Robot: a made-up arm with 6 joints. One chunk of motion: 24 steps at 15 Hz.
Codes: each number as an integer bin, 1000 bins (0 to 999) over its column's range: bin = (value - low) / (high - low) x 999, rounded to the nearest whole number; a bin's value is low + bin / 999 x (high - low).
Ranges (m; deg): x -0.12..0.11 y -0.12..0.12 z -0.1..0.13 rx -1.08..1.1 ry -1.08..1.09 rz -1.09..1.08
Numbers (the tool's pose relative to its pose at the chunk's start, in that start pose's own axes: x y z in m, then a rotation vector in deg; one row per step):
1: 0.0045 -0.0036 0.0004 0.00 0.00 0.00
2: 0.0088 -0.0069 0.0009 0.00 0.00 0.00
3: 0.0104 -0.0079 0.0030 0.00 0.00 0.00
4: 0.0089 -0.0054 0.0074 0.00 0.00 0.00
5: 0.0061 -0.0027 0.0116 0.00 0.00 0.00
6: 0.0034 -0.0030 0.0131 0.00 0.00 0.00
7: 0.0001 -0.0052 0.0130 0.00 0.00 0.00
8: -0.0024 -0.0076 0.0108 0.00 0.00 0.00
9: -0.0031 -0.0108 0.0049 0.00 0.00 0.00
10: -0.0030 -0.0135 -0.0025 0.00 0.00 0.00
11: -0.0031 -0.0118 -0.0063 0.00 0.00 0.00
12: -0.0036 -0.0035 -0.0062 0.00 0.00 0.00
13: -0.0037 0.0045 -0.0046 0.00 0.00 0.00
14: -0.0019 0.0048 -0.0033 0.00 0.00 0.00
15: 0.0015 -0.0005 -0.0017 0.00 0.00 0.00
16: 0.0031 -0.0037 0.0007 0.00 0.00 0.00
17: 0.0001 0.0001 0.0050 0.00 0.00 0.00
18: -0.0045 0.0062 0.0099 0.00 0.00 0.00
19: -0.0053 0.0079 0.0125 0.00 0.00 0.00
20: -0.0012 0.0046 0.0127 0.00 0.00 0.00
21: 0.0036 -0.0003 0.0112 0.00 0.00 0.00
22: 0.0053 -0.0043 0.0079 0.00 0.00 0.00
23: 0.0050 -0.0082 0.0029 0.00 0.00 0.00
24: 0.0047 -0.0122 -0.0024 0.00 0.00 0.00
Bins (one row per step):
1: 541 485 436 495 497 502
2: 559 471 438 495 497 502
3: 566 467 447 495 497 502
4: 560 477 466 495 497 502
5: 548 488 485 495 497 502
6: 536 487 491 495 497 502
7: 522 478 491 495 497 502
8: 511 468 481 495 497 502
9: 508 455 456 495 497 502
10: 508 443 423 495 497 502
11: 508 450 407 495 497 502
12: 506 485 407 495 497 502
13: 505 518 414 495 497 502
14: 513 519 420 495 497 502
15: 528 497 427 495 497 502
16: 535 484 437 495 497 502
17: 522 500 456 495 497 502
18: 502 525 477 495 497 502
19: 498 532 489 495 497 502
20: 516 519 490 495 497 502
21: 537 498 483 495 497 502
22: 544 482 469 495 497 502
23: 543 465 447 495 497 502
24: 542 449 424 495 497 502

